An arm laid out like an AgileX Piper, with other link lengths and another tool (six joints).
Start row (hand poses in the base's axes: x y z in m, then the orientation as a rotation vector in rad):
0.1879, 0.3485, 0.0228, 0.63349, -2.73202, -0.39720
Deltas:
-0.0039, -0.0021, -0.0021, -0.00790, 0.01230, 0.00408
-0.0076, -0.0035, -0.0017, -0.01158, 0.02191, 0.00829
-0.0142, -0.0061, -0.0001, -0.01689, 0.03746, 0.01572
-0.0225, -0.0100, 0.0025, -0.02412, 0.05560, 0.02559
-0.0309, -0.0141, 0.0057, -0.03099, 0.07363, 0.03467
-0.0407, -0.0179, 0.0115, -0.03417, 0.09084, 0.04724
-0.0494, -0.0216, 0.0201, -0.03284, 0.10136, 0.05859
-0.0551, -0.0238, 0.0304, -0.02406, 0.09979, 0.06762
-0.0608, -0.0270, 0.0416, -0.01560, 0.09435, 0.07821
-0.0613, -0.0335, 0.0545, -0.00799, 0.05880, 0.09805
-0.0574, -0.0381, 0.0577, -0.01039, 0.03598, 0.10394
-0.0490, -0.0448, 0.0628, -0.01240, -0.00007, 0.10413
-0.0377, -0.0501, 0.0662, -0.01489, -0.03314, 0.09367
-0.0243, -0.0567, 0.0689, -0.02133, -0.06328, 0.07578
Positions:
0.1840, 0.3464, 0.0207, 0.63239, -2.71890, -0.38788
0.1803, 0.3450, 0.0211, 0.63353, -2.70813, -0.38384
0.1737, 0.3424, 0.0227, 0.63630, -2.69043, -0.37807
0.1654, 0.3385, 0.0253, 0.64077, -2.66929, -0.36968
0.1570, 0.3344, 0.0285, 0.64423, -2.64855, -0.36200
0.1472, 0.3306, 0.0343, 0.65339, -2.62701, -0.35837
0.1385, 0.3269, 0.0429, 0.66449, -2.61216, -0.35972
0.1328, 0.3247, 0.0532, 0.67900, -2.60946, -0.36914
0.1271, 0.3215, 0.0644, 0.69692, -2.60958, -0.37697
0.1266, 0.3150, 0.0773, 0.73838, -2.63339, -0.37526
0.1305, 0.3104, 0.0805, 0.75443, -2.65190, -0.36575
0.1389, 0.3037, 0.0856, 0.76851, -2.68532, -0.35509
0.1502, 0.2984, 0.0890, 0.76724, -2.72109, -0.34673
0.1636, 0.2918, 0.0917, 0.75358, -2.75775, -0.33508

